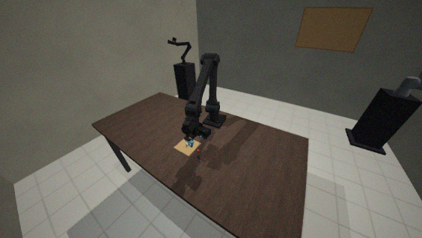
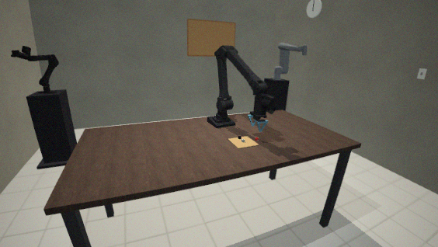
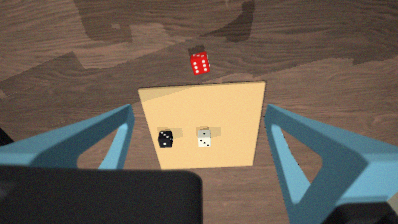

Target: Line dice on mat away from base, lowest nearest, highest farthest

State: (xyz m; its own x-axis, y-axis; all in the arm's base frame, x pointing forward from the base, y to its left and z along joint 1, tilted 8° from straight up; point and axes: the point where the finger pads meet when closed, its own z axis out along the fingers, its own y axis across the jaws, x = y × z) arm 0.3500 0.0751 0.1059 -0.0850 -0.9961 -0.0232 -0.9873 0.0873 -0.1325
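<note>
My gripper is now 10 mm to the right of the red die and 80 mm above it. Round my hand: white die (90 mm to the right, 70 mm below); black die (50 mm behind, 90 mm to the right, 70 mm below); tan mat (90 mm to the right, 80 mm below).
</note>
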